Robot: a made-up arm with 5 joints.
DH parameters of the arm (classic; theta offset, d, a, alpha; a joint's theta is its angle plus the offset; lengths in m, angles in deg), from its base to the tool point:
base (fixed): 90 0.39 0.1 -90
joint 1: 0 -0.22 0.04 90
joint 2: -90 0.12 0.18 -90
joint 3: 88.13 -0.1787 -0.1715 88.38
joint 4: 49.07 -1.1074 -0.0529 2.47
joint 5: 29.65 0 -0.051 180
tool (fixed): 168.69 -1.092 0 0
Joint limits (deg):
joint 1: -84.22..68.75
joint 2: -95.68..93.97
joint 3: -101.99..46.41
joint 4: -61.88..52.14
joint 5: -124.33..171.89
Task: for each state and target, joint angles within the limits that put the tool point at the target. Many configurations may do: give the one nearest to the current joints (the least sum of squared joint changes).
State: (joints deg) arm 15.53 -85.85 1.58 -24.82 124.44
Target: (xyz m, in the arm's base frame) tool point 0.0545 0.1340 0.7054
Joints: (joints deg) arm 40.94 -68.74 -5.61 -18.65 133.70
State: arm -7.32 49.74 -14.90 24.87 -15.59
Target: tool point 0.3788 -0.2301 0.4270
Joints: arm -40.85 13.88 -28.86 20.34 -16.04
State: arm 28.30 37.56 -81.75 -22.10 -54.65
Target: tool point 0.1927 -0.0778 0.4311
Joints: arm -0.37 12.76 -101.99 -44.85 -61.74
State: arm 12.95 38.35 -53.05 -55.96 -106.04
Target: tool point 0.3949 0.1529 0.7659
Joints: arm 21.70 23.00 -10.56 -49.09 -78.44
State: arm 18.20 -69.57 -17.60 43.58 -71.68
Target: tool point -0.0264 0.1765 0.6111
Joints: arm 38.45 -79.76 -40.34 50.86 -77.36
